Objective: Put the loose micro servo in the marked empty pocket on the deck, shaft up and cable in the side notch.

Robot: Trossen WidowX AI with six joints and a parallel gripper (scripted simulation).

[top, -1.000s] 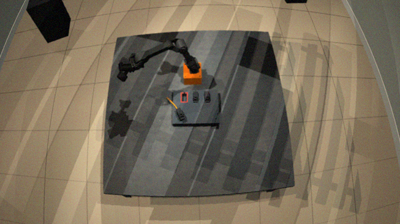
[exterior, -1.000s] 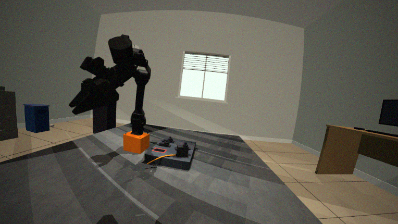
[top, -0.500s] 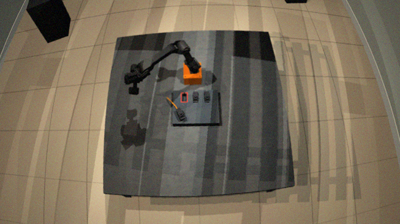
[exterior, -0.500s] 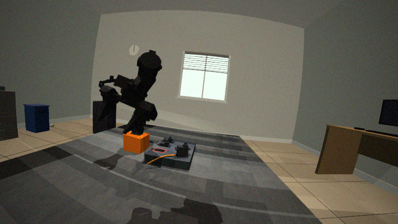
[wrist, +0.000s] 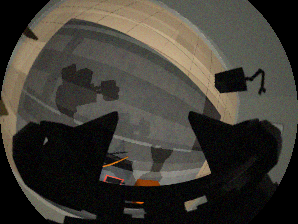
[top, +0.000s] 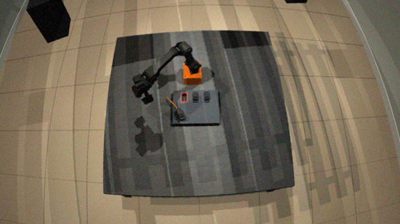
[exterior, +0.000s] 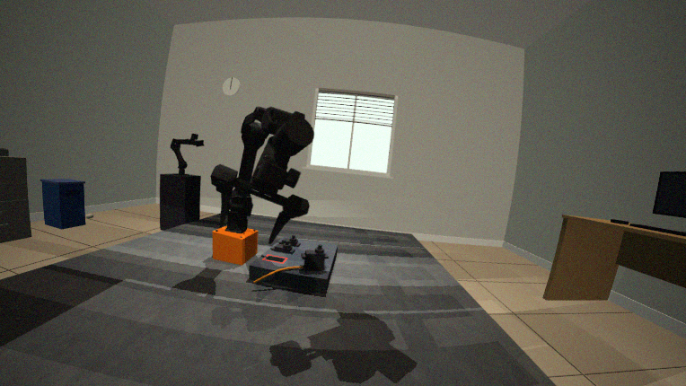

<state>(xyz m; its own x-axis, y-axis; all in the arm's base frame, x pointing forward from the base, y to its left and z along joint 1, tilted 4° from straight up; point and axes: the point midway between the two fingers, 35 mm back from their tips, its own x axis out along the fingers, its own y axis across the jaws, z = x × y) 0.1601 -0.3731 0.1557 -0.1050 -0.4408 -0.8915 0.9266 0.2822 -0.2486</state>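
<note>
Right now the dark grey deck is 33 cm to the left of my gripper tip, 20 cm below it and 13 cm ahead of it.
</note>
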